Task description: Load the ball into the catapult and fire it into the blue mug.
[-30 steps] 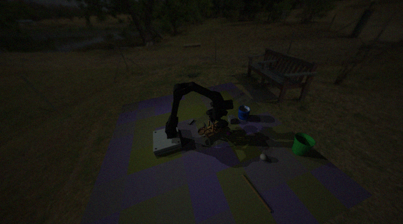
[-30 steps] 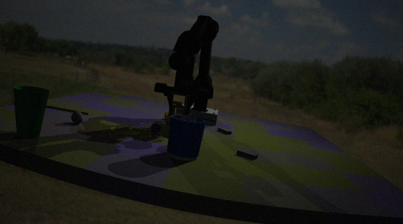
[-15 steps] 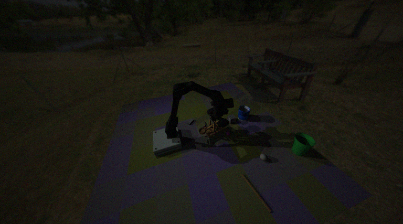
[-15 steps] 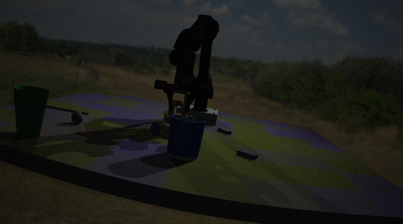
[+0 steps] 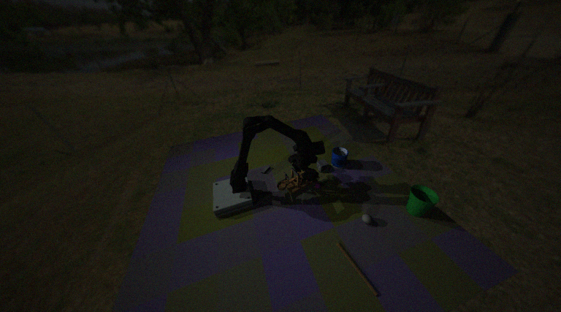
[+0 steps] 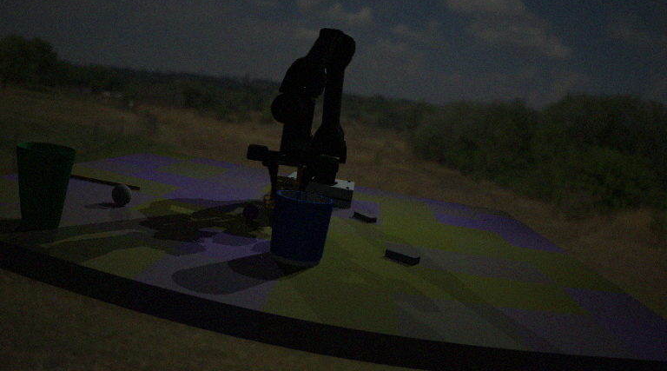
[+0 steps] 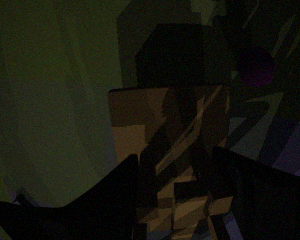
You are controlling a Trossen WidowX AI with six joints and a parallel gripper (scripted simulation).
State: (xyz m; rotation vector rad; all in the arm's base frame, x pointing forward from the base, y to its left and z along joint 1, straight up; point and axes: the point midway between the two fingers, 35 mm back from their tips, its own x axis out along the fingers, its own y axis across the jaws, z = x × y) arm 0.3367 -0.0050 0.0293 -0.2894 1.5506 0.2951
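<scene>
Right now the purple ball is 7 cm ahead of my gripper tip, 5 cm to the right of it and 3 cm below it. The rest, counted from my gripper tip: wooden catapult (7 cm behind, 2 cm above, 1 cm to the right); blue mug (26 cm ahead, 10 cm to the left, 1 cm below); grey block (15 cm ahead, 8 cm to the left, 2 cm below).
</scene>
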